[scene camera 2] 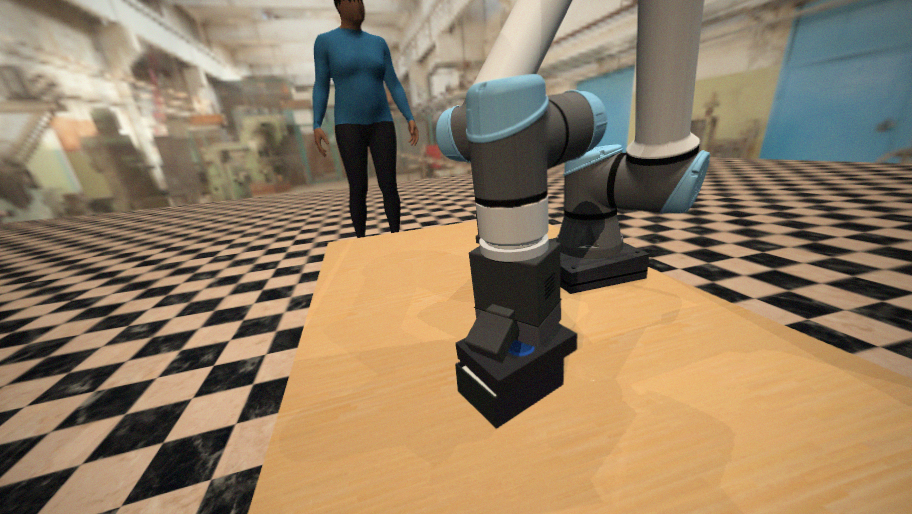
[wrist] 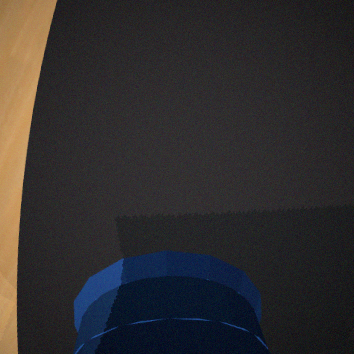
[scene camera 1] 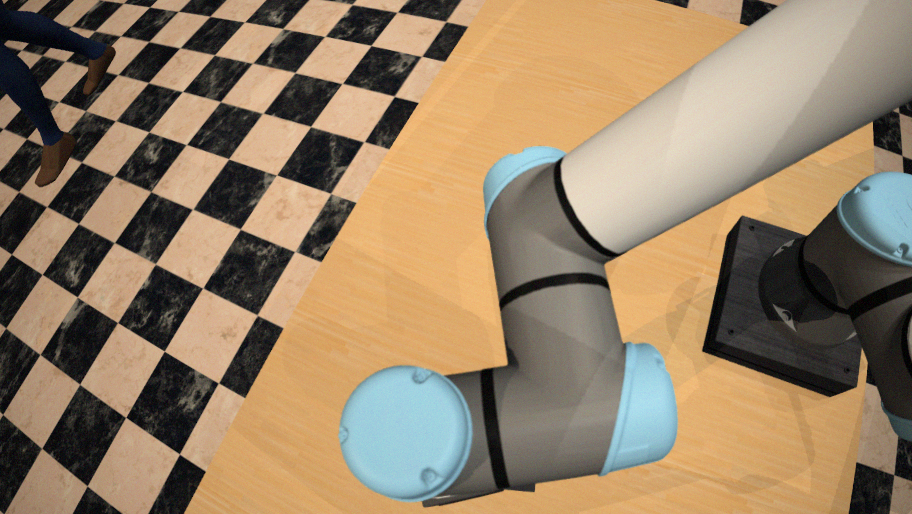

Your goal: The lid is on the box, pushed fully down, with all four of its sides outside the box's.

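Where they show: hand at its tool point: [scene camera 2: 520, 354] [wrist: 166, 278]; arm's base at its link origin: [scene camera 2: 588, 245] [scene camera 1: 811, 294].
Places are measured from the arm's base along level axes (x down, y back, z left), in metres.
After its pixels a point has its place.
Observation:
My gripper, a blue suction cup [scene camera 2: 521, 349] [wrist: 167, 300], is on the black lid [scene camera 2: 552, 345] @(y -0.365, x -0.028, z 0.316 m) [wrist: 200, 125] and holds it level. The lid is at the top of the black box [scene camera 2: 510, 409] @(y -0.428, x 0.045, z 0.315 m), which stands on the table. In scene camera 2 a thin white strip of the box's inside shows between the lid and the box's left-front wall. The lid juts past the box at the right, so it sits shifted and not squarely around the box. The far sides are hidden, and whether the lid touches the rim cannot be told. The wrist hides most of both in scene camera 1.
The wooden table [scene camera 1: 344, 306] @(y -0.632, x 0.062, z 0.131 m) [scene camera 2: 383, 434] @(y -0.580, x 0.061, z 0.258 m) [wrist: 12, 100] @(y -0.392, x 0.061, z 0.365 m) bears the box and the arm's dark base plate [scene camera 1: 766, 357] @(y -0.061, x 0.008, z 0.097 m) [scene camera 2: 606, 272] @(y -0.044, x 0.026, z 0.100 m), which stands behind and to the right in scene camera 2. A person [scene camera 2: 354, 76] stands on the checkered floor beyond the table.

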